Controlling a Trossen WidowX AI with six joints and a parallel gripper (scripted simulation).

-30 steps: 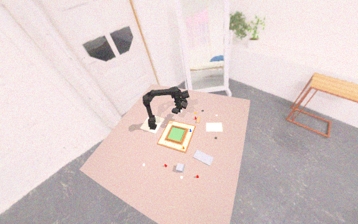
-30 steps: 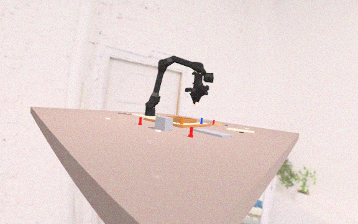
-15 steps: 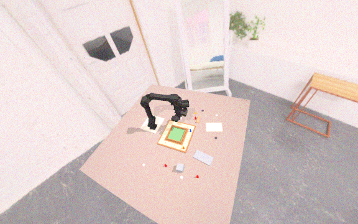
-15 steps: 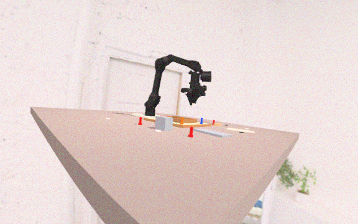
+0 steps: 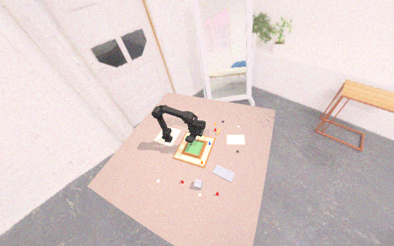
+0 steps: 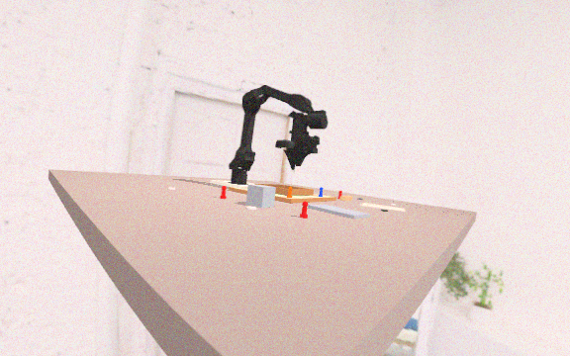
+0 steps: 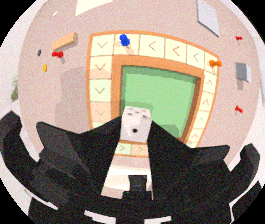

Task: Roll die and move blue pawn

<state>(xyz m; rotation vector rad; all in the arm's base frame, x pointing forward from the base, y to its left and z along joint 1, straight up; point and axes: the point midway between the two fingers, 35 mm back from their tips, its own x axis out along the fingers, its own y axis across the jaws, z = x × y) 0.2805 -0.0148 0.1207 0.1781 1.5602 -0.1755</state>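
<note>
Right now the blue pawn is 11 cm ahead of my gripper tip, 1 cm to the left of it and 7 cm below it. The rest, counted from my gripper tip: green tray 2 cm behind, 4 cm to the right, 9 cm below; orange pawn 8 cm ahead, 17 cm to the right, 7 cm below; white die right at my gripper tip.
</note>
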